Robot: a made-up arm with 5 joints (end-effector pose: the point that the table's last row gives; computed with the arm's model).
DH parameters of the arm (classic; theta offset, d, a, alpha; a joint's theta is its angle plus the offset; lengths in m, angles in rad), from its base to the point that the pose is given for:
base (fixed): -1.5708 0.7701 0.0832 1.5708
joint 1: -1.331 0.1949 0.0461 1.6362
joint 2: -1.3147 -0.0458 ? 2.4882
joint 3: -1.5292 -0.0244 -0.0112 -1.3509
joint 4: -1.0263 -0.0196 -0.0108 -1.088
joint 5: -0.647 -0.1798 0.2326 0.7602
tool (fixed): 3.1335 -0.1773 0 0
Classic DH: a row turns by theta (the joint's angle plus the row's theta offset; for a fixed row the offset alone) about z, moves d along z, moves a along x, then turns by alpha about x.
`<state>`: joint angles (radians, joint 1 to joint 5).
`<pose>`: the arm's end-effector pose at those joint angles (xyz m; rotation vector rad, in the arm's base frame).
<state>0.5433 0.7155 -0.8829 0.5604 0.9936</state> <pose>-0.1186 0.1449 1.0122 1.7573 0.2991 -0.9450</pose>
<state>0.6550 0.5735 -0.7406 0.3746 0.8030</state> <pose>-0.1736 0.1379 1.0324 1.6264 0.7060 -0.8161</pose>
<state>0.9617 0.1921 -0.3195 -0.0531 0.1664</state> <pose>-0.2143 0.1588 1.0268 0.7327 1.6912 -0.7693</pose>
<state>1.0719 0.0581 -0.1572 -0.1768 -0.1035</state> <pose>-0.2117 0.1988 0.9797 0.2668 1.9264 -0.9030</pose>
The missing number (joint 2, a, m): 0.0241
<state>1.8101 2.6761 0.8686 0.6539 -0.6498</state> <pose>-0.1727 -0.0877 1.2042 2.0202 1.4457 -0.4999</pose>
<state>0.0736 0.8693 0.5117 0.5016 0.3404</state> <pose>-0.2969 -0.4105 0.9846 1.8211 1.8892 0.9360</pose>
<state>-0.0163 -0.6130 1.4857 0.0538 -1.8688</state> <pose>-0.5807 -0.1739 0.6926 -1.9436 0.7610 -0.6649</pose>
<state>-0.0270 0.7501 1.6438 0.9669 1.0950</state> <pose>-0.3182 -0.4693 0.5090 -1.7095 -0.9852 -2.0249</pose>
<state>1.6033 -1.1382 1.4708 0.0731 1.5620</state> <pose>-0.0440 -0.3254 1.1520 -0.8583 2.1980 1.5278</pose>
